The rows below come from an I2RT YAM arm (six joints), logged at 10 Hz.
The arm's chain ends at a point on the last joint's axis. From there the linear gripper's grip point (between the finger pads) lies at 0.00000 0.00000 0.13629 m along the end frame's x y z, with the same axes.
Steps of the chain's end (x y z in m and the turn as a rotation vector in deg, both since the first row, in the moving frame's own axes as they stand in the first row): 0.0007, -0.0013, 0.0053, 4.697, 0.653, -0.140; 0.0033, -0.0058, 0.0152, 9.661, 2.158, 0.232; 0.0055, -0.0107, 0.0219, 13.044, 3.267, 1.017; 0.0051, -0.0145, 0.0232, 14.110, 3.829, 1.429
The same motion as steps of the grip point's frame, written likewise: 0.0022, -0.0125, 0.0048, 4.697, 0.653, -0.140; 0.0085, -0.0287, 0.0132, 9.661, 2.158, 0.232; 0.0135, -0.0414, 0.0182, 13.044, 3.267, 1.017; 0.0145, -0.0476, 0.0188, 14.110, 3.829, 1.429
